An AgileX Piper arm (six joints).
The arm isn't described. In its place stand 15 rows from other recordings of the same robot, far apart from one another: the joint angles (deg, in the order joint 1, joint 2, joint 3, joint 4, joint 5, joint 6), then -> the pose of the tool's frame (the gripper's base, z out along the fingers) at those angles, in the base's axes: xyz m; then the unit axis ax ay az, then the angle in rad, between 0 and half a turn.
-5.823, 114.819, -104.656, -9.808, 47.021, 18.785 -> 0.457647 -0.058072 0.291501 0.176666 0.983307 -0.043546 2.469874
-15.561, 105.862, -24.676, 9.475, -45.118, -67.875 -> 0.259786 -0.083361 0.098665 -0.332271 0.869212 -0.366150 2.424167
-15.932, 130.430, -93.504, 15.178, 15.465, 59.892 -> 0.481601 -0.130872 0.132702 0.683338 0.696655 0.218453 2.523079
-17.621, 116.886, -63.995, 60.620, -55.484, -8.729 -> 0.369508 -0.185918 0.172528 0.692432 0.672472 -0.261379 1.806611
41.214, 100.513, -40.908, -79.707, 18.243, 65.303 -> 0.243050 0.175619 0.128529 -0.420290 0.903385 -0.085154 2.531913
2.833, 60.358, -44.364, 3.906, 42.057, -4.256 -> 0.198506 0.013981 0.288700 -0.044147 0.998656 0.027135 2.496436
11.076, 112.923, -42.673, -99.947, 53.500, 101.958 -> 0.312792 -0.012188 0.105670 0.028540 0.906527 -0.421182 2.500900
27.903, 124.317, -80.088, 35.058, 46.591, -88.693 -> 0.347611 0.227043 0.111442 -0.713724 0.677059 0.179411 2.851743
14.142, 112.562, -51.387, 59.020, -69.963, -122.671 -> 0.362886 0.015847 0.171482 -0.340260 0.658636 -0.671134 2.582516
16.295, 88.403, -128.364, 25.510, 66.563, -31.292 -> 0.250497 0.110689 0.571353 -0.442677 0.879453 0.174926 1.924218
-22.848, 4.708, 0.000, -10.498, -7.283, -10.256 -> 0.058471 -0.022356 0.219708 0.005399 0.924720 -0.380610 1.588600
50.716, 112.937, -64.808, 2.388, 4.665, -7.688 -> 0.256051 0.313498 0.145226 -0.464995 0.872711 0.148845 2.465725
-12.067, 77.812, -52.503, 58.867, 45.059, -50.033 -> 0.275204 -0.002452 0.287214 -0.028277 0.959921 0.278842 2.377978
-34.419, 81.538, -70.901, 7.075, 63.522, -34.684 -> 0.237283 -0.150425 0.320811 0.015051 0.998403 -0.054444 2.774968
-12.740, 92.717, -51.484, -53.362, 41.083, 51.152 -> 0.283432 -0.113279 0.203432 0.216562 0.933538 -0.285670 2.734890
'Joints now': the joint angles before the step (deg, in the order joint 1, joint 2, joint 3, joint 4, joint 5, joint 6). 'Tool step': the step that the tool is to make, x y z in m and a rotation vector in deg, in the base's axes. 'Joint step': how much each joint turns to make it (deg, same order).
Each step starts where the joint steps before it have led.
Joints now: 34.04, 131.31, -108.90, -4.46, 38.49, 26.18
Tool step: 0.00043, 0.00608, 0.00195, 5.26, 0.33, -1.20
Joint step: 0.00, 0.10, -0.11, 4.85, -2.67, -0.19
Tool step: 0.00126, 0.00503, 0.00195, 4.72, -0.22, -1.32
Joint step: 0.00, 0.12, -0.01, 4.01, -2.94, 0.01
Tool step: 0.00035, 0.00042, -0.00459, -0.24, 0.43, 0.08
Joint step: 0.00, 0.50, 0.01, 0.15, -0.01, -0.16
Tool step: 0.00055, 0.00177, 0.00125, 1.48, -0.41, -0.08
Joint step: 0.00, 0.00, -0.01, 1.51, -1.14, -0.63
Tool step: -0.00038, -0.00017, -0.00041, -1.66, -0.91, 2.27
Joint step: 0.00, 0.00, 0.01, -0.01, 0.33, -2.93
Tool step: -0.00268, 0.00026, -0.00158, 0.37, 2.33, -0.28
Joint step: 0.00, 0.00, 0.00, 1.65, 1.74, -0.04
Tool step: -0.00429, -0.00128, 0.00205, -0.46, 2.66, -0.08
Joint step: 0.00, -0.52, -0.01, 0.85, 3.00, 0.29
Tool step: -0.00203, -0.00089, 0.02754, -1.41, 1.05, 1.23
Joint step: 0.00, -1.23, -4.44, -0.88, 7.40, 0.01
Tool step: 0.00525, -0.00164, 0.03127, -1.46, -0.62, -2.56
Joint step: 0.00, 0.54, -8.24, -4.35, 7.70, 4.72
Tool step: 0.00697, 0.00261, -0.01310, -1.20, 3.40, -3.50
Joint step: 0.00, 3.73, -4.67, -1.51, 4.27, 4.49
